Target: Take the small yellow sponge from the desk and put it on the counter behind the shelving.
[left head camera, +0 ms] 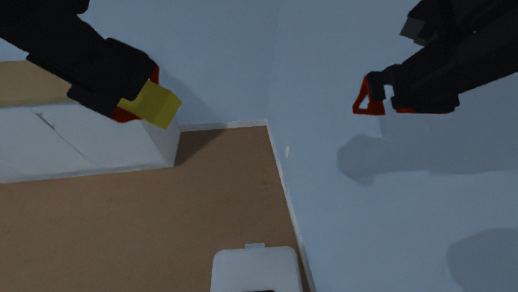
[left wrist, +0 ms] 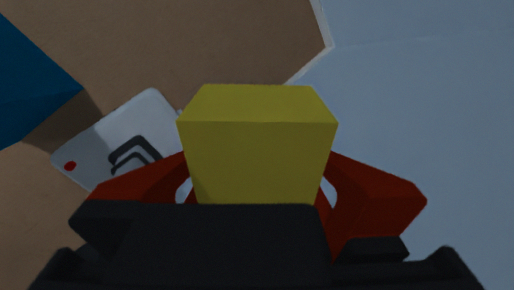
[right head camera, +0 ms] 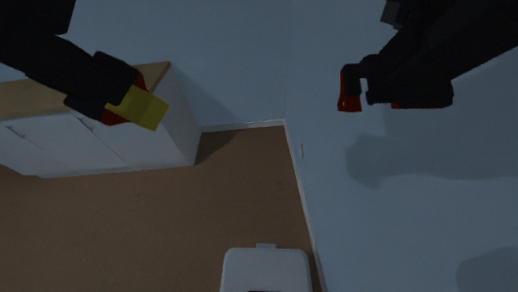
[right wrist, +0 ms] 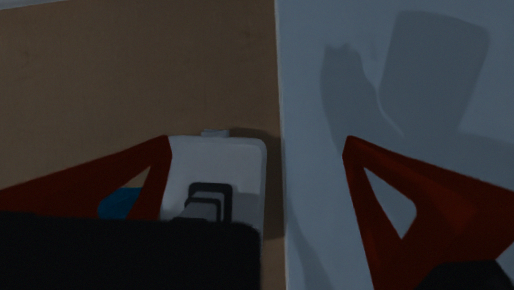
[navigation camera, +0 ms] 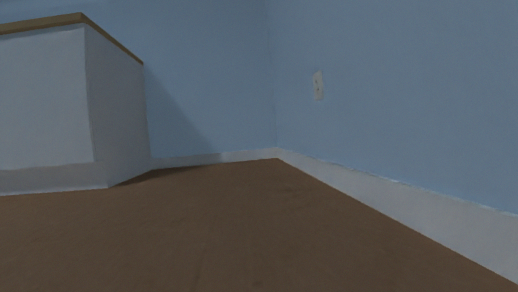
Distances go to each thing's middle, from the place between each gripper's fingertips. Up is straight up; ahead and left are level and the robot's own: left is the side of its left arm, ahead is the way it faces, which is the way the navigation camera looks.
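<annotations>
The small yellow sponge (left head camera: 155, 104) is 20 mm above my right hand, and it sits 10 mm ahead of that hand and 440 mm to the left of it.
From my left hand, the sponge is 20 mm higher than the hand, 10 mm behind it and 10 mm to the right of it.
</annotations>
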